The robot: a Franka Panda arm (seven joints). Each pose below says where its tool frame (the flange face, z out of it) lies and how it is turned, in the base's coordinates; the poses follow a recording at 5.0 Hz.
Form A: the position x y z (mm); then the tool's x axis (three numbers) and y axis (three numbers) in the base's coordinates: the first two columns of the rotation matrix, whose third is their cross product.
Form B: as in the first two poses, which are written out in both.
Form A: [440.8, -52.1, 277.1, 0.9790, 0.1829, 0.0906, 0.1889, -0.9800, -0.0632]
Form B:
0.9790, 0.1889, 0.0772, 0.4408
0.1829, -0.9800, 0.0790, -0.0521
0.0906, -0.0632, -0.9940, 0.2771
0, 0, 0, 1

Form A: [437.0, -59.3, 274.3, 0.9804, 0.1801, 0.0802, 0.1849, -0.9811, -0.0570]
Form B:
0.9804, 0.1849, 0.0684, 0.4370
0.1801, -0.9811, 0.0707, -0.0593
0.0802, -0.0570, -0.9952, 0.2743
0, 0, 0, 1

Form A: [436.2, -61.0, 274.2, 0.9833, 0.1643, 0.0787, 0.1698, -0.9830, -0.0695]
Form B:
0.9833, 0.1698, 0.0659, 0.4362
0.1643, -0.9830, 0.0817, -0.0610
0.0787, -0.0695, -0.9945, 0.2742
0, 0, 0, 1

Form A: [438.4, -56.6, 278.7, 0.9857, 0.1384, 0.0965, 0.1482, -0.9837, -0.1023]
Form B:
0.9857, 0.1482, 0.0808, 0.4384
0.1384, -0.9837, 0.1151, -0.0566
0.0965, -0.1023, -0.9901, 0.2787
0, 0, 0, 1

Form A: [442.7, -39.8, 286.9, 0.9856, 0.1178, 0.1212, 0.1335, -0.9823, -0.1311]
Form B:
0.9856, 0.1335, 0.1036, 0.4427
0.1178, -0.9823, 0.1454, -0.0398
0.1212, -0.1311, -0.9839, 0.2869
0, 0, 0, 1

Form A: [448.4, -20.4, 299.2, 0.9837, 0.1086, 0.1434, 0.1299, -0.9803, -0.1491]
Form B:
0.9837, 0.1299, 0.1244, 0.4484
0.1086, -0.9803, 0.1653, -0.0204
0.1434, -0.1491, -0.9784, 0.2992
0, 0, 0, 1

